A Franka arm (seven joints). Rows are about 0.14 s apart.
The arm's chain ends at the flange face. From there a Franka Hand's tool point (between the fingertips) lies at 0.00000 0.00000 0.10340 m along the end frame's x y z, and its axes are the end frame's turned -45 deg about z.
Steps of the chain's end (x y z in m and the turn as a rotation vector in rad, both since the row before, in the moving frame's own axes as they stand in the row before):
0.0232, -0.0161, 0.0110, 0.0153, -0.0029, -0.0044
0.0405, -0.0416, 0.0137, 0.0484, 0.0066, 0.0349
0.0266, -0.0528, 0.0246, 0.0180, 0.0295, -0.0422
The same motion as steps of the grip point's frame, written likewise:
0.0287, 0.0037, 0.0110, 0.0129, 0.0088, -0.0044
0.0621, -0.0038, 0.0136, 0.0296, 0.0389, 0.0349
0.0596, -0.0178, 0.0245, -0.0081, 0.0336, -0.0422

